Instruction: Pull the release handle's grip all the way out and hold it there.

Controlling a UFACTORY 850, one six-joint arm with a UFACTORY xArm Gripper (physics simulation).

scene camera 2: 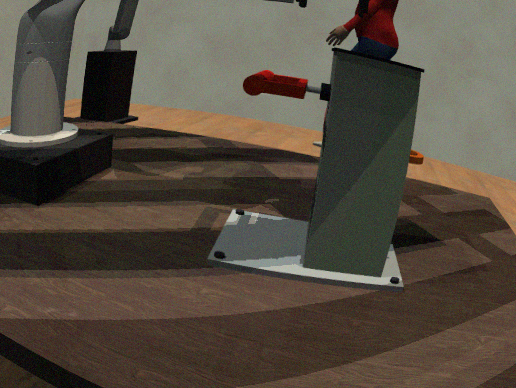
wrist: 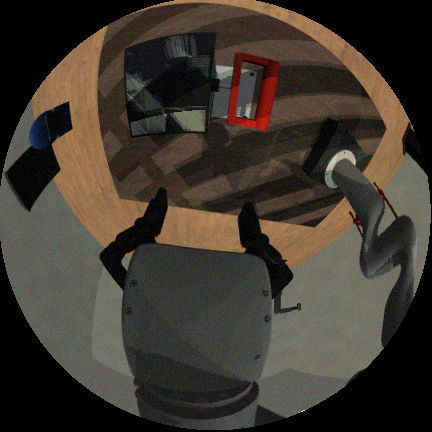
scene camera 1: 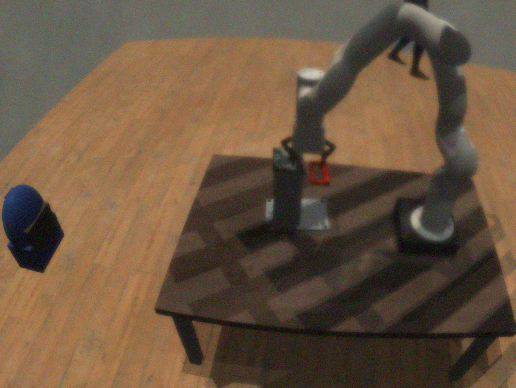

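The release handle's grip is a red rectangular frame (scene camera 1: 326, 173) (scene camera 2: 282, 87) (wrist: 270, 92). It stands out sideways near the top of a tall grey-green column (scene camera 1: 287, 197) (scene camera 2: 362, 165) (wrist: 170, 85). In scene camera 2, a short pale rod (scene camera 2: 313, 89) shows between the grip and a black collar (scene camera 2: 325, 92) on the column. My gripper (scene camera 1: 308, 156) (wrist: 204, 203) is open and empty. In scene camera 1 it hangs by the column's top, its right finger overlapping the grip's upper edge. In the wrist view the grip lies beyond the fingertips, apart from them.
The column stands on a pale base plate (scene camera 1: 316, 217) (scene camera 2: 265, 235) (wrist: 222, 102) with dark bolts, on the wooden table (scene camera 1: 240, 300) (scene camera 2: 150, 300) (wrist: 195, 187). An orange part (scene camera 2: 416, 157) shows behind the column. My arm's black base (scene camera 1: 402, 235) (scene camera 2: 65, 170) stands to one side. A person (scene camera 2: 382, 25) is behind.
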